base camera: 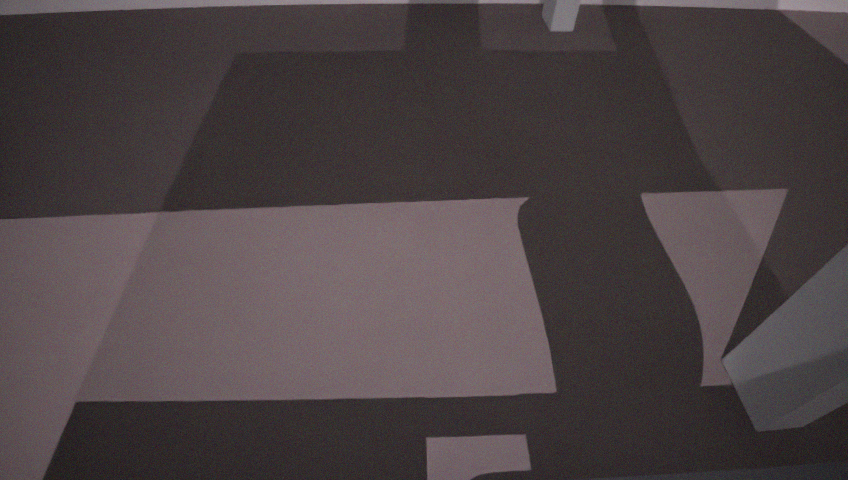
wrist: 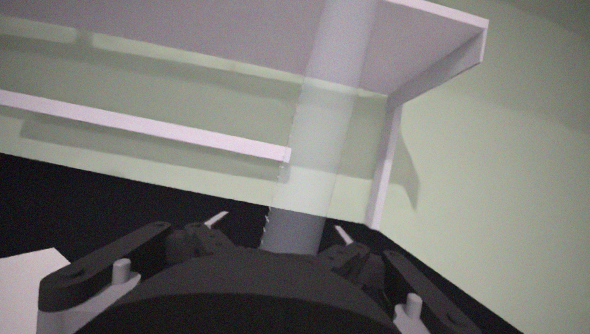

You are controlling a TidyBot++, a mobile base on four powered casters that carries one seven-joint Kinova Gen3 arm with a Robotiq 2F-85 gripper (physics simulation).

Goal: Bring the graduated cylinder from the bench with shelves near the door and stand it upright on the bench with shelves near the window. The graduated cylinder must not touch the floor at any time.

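Frame: origin at the arm's base, x ahead, y left, z up, level; metres.
Seen in the pictures: gripper, between the fingertips: [wrist: 280, 230].
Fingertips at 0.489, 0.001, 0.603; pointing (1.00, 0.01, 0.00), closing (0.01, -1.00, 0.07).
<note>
Pixels of each thing's top centre, then the offset from my fingertips to it, as dx, dy, dz. "spot": a spot on its surface instead. Level surfaces: height alone.
- graduated cylinder, a spot on its surface: [wrist: 315, 150] spot: -0.036, -0.012, +0.069
- pale shelf board, height of its surface: dz +0.352
- pale flat thing, a spot on its surface: [wrist: 30, 280] spot: -0.066, +0.120, -0.028
- shadowed floor, height of its surface: dz -1.000
The graduated cylinder [wrist: 315, 150] is a clear, pale tube. In the wrist view it rises from behind the gripper body, in front of the shelf, leaning about as much as the shelf's post does. Its foot is hidden, so its contact with the black bench top [wrist: 100, 200] cannot be seen. My gripper [wrist: 280, 230] is open. Its fingertips stand apart on either side of the lower tube, with a gap on each side, wider on the left. Neither cylinder nor gripper shows in the base camera view.
A pale shelf board [wrist: 175, 35] hangs over the bench, with a post [wrist: 384, 175] at its right and a lower rail [wrist: 150, 126] behind the cylinder. A pale flat thing [wrist: 30, 280] lies at lower left. Grey legs [base camera: 562, 16] [base camera: 791, 356] stand on the shadowed floor [base camera: 327, 297].
</note>
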